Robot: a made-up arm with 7 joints. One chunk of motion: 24 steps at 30 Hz.
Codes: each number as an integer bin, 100 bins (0 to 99) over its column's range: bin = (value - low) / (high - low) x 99, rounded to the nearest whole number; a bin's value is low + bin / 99 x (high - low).
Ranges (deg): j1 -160..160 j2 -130..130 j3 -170.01..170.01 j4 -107..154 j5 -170.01..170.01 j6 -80.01..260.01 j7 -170.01..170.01
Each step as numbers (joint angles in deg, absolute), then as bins.
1 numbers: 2.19 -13.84 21.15 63.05 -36.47 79.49 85.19
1 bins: 50 44 56 65 39 46 74
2 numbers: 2.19 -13.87 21.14 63.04 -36.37 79.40 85.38
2 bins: 50 44 56 64 39 46 74
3 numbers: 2.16 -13.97 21.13 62.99 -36.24 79.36 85.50
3 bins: 50 44 56 64 39 46 74
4 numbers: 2.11 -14.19 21.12 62.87 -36.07 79.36 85.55
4 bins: 50 44 56 64 39 46 74
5 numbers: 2.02 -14.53 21.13 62.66 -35.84 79.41 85.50
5 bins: 50 44 56 64 39 46 74
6 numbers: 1.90 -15.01 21.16 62.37 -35.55 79.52 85.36
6 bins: 50 44 56 64 39 46 74
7 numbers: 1.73 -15.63 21.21 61.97 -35.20 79.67 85.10
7 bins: 50 44 56 64 39 46 74
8 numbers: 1.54 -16.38 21.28 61.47 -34.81 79.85 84.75
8 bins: 50 43 56 64 39 47 74
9 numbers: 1.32 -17.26 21.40 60.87 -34.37 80.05 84.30
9 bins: 50 43 56 64 39 47 74
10 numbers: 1.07 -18.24 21.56 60.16 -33.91 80.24 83.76
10 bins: 50 43 56 63 40 47 74
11 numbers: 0.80 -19.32 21.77 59.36 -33.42 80.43 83.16
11 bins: 50 42 56 63 40 47 74
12 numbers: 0.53 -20.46 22.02 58.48 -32.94 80.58 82.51
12 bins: 50 42 56 63 40 47 74
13 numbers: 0.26 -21.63 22.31 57.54 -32.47 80.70 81.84
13 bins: 50 41 56 62 40 47 73
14 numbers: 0.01 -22.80 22.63 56.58 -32.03 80.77 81.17
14 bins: 50 41 56 62 40 47 73
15 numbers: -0.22 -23.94 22.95 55.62 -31.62 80.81 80.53
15 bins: 49 40 56 62 40 47 73
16 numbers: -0.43 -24.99 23.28 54.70 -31.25 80.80 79.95
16 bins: 49 40 56 61 40 47 73
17 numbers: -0.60 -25.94 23.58 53.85 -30.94 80.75 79.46
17 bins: 49 40 56 61 40 47 73
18 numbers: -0.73 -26.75 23.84 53.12 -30.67 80.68 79.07
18 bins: 49 39 56 61 41 47 73
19 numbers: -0.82 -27.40 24.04 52.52 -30.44 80.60 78.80
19 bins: 49 39 56 61 41 47 72
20 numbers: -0.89 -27.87 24.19 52.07 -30.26 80.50 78.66
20 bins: 49 39 57 60 41 47 72
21 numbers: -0.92 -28.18 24.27 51.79 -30.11 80.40 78.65
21 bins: 49 39 57 60 41 47 72
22 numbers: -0.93 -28.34 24.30 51.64 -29.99 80.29 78.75
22 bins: 49 39 57 60 41 47 72
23 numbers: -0.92 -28.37 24.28 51.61 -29.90 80.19 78.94
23 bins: 49 39 57 60 41 47 72
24 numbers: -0.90 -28.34 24.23 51.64 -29.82 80.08 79.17
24 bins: 49 39 57 60 41 47 73
